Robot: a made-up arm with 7 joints.
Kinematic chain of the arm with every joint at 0, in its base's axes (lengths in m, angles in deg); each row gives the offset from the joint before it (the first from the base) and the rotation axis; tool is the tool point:
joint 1: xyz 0 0 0.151 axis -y
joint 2: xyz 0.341 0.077 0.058 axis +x
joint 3: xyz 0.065 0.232 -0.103 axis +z
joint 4: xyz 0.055 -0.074 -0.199 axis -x
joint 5: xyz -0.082 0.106 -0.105 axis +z
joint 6: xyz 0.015 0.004 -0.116 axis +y
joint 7: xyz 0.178 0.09 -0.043 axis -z
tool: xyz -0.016 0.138 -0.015
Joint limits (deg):
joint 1: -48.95..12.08
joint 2: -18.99..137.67
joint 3: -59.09..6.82
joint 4: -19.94..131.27
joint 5: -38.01..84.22
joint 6: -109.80..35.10
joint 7: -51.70..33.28
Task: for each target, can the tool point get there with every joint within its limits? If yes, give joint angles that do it. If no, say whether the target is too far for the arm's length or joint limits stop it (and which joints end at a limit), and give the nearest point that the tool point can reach.
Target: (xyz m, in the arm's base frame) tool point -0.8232 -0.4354 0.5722
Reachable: no: joint limits stop it (at a limit: joint 1, joint 2, joint 6, joint 7) | nearest point -0.3447 -0.0850 0.0681 | short by 0.778 m
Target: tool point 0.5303 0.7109 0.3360
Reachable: yes | joints -2.45 76.47 -25.10 31.96 -4.99 -79.52 -32.25
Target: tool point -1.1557 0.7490 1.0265
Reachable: no: too far | nearest point -0.2301 0.4365 0.7300 | short by 1.021 m
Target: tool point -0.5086 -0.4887 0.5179
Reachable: no: joint limits stop it (at a limit: joint 1, joint 2, joint 6, joint 7) | nearest point -0.2420 -0.1550 0.0965 | short by 0.600 m
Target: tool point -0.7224 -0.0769 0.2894
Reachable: no: joint limits stop it (at a limit: joint 1, joint 2, joint 3, joint 6, joint 7) | nearest point -0.4130 0.0090 0.0435 | short by 0.404 m
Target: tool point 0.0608 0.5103 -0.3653
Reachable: yes | joints -40.89 49.49 -42.43 97.18 -10.86 -62.46 3.84
